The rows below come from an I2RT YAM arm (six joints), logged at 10 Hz.
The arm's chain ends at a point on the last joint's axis. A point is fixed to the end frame.
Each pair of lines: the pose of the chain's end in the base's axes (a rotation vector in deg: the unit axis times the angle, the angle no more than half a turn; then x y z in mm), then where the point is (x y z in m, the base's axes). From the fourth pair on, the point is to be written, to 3 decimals.
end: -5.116 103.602 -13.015 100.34 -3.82 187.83
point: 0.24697 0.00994 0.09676
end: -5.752 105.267 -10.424 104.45 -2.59 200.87
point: 0.24786 0.01786 0.10602
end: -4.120 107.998 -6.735 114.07 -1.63 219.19
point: 0.25288 0.02616 0.11948
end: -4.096 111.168 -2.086 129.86 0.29 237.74
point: 0.262 0.039 0.132
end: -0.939 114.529 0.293 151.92 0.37 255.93
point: 0.278 0.042 0.145
